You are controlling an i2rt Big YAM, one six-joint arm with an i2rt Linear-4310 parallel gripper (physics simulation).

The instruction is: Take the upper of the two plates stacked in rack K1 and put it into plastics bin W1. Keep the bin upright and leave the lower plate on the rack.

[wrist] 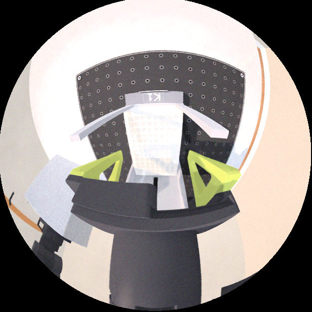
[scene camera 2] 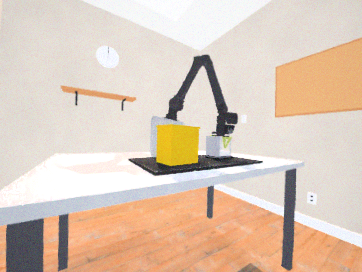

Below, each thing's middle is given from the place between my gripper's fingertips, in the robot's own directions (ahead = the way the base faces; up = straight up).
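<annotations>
Yellow plastics bin [scene camera 2: 176, 144]: 30 mm ahead of my hand, 350 mm to the right, 20 mm above. Gridded plate [wrist: 154, 133]: my gripper 30 mm above it.
</annotations>
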